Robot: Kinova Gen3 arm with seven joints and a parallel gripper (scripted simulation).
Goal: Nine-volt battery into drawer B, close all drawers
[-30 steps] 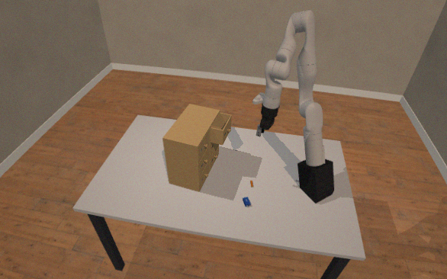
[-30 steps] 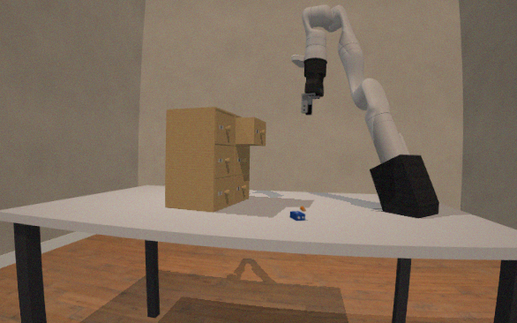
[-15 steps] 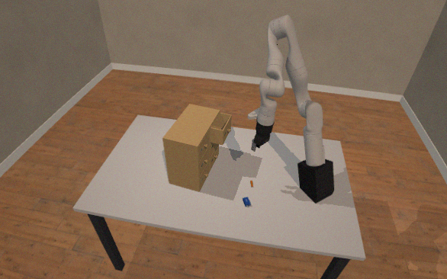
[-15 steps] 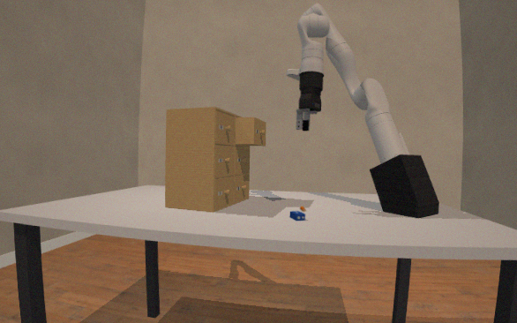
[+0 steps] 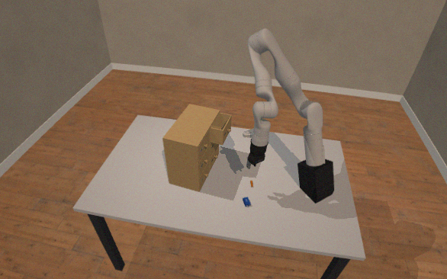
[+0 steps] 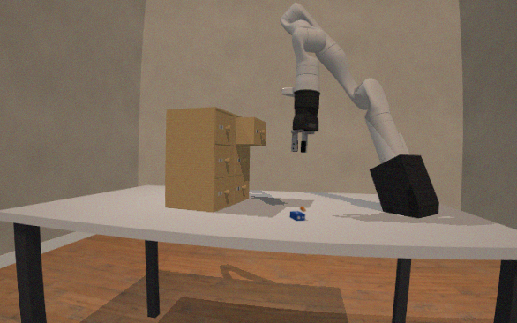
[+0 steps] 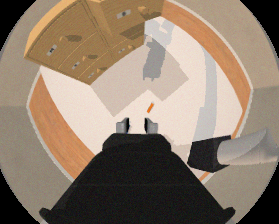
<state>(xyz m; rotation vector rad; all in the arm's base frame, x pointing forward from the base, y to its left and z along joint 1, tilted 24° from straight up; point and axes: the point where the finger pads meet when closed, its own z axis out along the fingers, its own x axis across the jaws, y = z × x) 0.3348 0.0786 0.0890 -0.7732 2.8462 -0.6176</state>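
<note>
Right now my hand is 20 cm above the blue nine-volt battery, 9 cm to the right of it and 2 cm short of it. Also, from my hand: drawer marked B (23 cm to the right, 18 cm ahead, 4 cm above); small orange object (20 cm below, 5 cm to the right, 3 cm behind).
</note>
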